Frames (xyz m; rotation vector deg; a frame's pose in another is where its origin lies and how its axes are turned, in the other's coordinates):
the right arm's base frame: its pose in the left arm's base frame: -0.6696 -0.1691 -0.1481 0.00 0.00 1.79
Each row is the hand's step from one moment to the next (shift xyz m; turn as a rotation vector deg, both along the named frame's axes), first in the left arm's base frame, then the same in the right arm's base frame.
Working: the left arm's base frame: its pose in the right arm's base frame: 0.6746 0.1481 0.1481 0.00 0.00 -1.79

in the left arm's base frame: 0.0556 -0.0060 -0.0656 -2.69 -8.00 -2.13
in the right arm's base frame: 0.0554 -0.0077 -0.0656 -2.94 -7.91 -2.13
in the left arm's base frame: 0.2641 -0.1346 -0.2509 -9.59 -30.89 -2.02
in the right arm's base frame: 0.2598 -0.1428 -0.2509 -10.55 -30.58 -2.02
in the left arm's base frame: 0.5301 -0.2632 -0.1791 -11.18 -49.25 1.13
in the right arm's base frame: 0.5216 -0.2796 -0.1791 -12.71 -48.88 1.13
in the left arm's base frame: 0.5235 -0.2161 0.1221 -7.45 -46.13 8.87
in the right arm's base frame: 0.5165 -0.2323 0.1221 -8.89 -45.87 8.87
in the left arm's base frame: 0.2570 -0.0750 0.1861 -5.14 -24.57 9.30
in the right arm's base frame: 0.2545 -0.0830 0.1861 -5.90 -24.40 9.30
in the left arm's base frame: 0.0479 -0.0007 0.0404 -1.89 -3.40 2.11
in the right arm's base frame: 0.0479 -0.0022 0.0404 -2.00 -3.34 2.11
